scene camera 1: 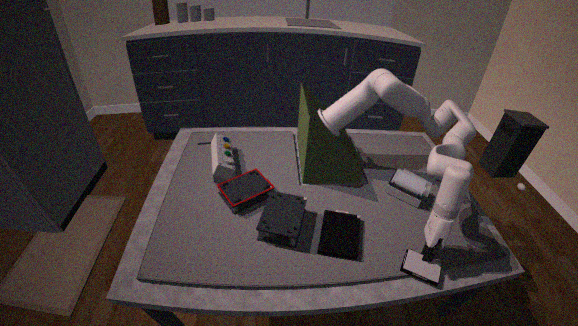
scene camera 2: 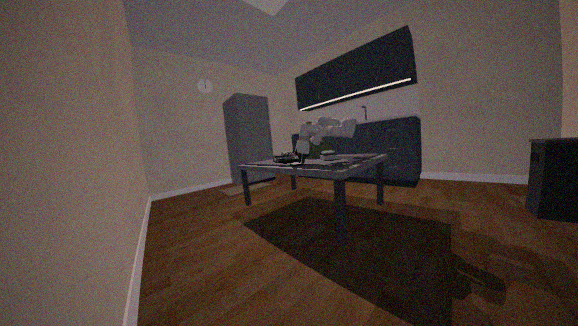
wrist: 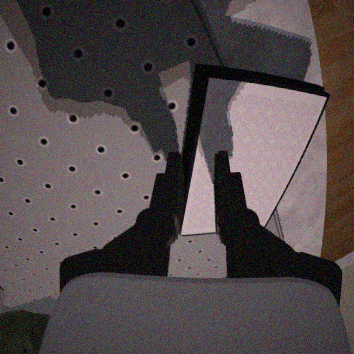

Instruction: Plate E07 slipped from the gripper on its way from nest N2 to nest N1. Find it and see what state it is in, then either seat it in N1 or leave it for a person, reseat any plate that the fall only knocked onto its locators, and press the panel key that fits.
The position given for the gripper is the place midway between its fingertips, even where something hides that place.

The gripper (scene camera 1: 426, 257) grips a white-topped plate with black rim (scene camera 1: 412, 264).
The white-topped plate with black rim is seen too in the wrist view (wrist: 265, 122). The gripper shows as well in the wrist view (wrist: 198, 168).
